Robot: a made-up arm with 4 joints. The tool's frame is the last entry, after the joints. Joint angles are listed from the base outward. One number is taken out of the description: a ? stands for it. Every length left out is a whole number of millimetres.
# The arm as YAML. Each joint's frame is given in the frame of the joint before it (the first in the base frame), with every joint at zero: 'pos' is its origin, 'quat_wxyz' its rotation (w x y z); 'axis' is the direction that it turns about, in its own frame. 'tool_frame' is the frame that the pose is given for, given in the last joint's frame.
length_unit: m
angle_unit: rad
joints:
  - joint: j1
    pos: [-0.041, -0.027, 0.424]
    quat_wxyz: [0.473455, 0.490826, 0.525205, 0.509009]
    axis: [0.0, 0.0, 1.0]
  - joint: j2
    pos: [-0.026, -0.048, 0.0]
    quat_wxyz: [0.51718, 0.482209, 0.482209, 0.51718]
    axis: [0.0, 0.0, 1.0]
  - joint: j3
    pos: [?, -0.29, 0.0]
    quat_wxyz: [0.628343, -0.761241, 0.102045, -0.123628]
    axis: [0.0, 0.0, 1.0]
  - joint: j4
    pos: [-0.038, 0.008, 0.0]
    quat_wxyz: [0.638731, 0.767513, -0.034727, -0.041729]
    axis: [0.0, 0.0, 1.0]
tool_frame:
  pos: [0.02, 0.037, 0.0]
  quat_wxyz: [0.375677, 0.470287, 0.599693, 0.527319]
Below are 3 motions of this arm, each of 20 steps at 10 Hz.
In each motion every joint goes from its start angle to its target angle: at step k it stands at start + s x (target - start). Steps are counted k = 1, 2, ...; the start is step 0. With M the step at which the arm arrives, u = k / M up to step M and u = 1 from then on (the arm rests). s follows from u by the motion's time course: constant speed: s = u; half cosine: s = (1 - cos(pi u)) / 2; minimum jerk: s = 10 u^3 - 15 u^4 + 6 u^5.
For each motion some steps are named. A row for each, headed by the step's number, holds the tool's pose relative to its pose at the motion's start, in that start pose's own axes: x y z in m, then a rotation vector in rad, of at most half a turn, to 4 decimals.
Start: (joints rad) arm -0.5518 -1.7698 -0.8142 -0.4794
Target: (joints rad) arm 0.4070 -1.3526 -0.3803 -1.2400
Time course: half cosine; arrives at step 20
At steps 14, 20:
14: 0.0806 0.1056 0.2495 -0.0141 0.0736 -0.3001
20: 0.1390 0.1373 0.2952 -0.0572 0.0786 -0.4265

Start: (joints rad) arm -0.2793 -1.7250 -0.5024 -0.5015
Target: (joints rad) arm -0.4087 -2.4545 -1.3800 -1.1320
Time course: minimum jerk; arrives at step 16
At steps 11, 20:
11: 0.0568 0.0674 -0.1606 -0.7766 -0.7384 -0.0167
20: 0.0835 0.0826 -0.1911 -0.9559 -0.8388 -0.0272

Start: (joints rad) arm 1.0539 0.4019 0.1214 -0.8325
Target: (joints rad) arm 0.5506 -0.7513 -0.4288 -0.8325
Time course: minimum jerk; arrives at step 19
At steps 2, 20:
2: -0.0014 -0.0007 -0.0033 -0.0097 -0.0094 0.0064
20: 0.0804 -0.2046 -0.2776 -0.9247 -1.0057 0.5526

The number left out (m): -0.152
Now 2 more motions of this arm.
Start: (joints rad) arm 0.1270 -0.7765 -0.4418 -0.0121
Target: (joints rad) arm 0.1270 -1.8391 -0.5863 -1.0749
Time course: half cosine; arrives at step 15
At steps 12, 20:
12: 0.2057 0.1029 -0.1323 -0.3143 -1.7267 -0.3412
20: 0.2368 0.1097 -0.1366 -0.3859 -1.8946 -0.3874

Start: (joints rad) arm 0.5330 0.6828 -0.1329 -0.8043
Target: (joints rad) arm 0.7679 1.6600 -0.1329 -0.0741
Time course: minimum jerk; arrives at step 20
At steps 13, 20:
13: 0.1332 -0.0780 0.1438 0.2773 1.2624 0.1140
20: 0.1862 -0.1091 0.1605 0.3185 1.6467 0.2132

